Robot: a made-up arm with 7 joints.
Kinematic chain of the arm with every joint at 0, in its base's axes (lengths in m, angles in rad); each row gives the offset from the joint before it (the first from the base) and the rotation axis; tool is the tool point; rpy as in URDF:
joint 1: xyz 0 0 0.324 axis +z
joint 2: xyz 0 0 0 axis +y
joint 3: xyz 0 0 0.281 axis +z
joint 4: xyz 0.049 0 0 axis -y
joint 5: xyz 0.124 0 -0.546 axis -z
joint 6: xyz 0 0 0 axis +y
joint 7: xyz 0.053 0 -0.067 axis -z
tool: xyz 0 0 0 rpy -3.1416 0 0
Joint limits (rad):
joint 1: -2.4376..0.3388
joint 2: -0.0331..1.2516
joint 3: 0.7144..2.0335
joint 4: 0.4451..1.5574
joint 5: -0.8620..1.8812
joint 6: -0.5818..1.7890
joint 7: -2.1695..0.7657
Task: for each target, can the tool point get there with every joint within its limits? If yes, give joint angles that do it. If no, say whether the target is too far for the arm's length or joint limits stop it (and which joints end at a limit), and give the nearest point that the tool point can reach.
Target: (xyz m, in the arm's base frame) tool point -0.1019 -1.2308 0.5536
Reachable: no: too far | nearest point -0.0651 -0.7862 0.4707 | short by 0.454 m
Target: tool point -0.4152 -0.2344 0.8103
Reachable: no: joint limits stop it (at a limit: joint 1, joint 2, joint 3, joint 4, joint 6) | nearest point -0.1630 -0.5953 0.7527 | short by 0.444 m
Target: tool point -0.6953 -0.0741 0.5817
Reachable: no: joint limits stop it (at a limit: joint 1, joint 3, joint 4) | nearest point -0.3868 0.2062 0.4362 | short by 0.441 m
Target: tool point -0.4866 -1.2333 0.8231
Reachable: no: too far | nearest point -0.2067 -0.7253 0.5916 | short by 0.625 m
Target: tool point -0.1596 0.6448 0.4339
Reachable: yes | joints 0.0764 0.1339 1.7597 1.0595 0.1070 0.4881 0.2611
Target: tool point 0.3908 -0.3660 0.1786
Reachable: yes | joints -1.9634 0.4531 1.1253 0.8967 0.0815 1.5705 0.0492
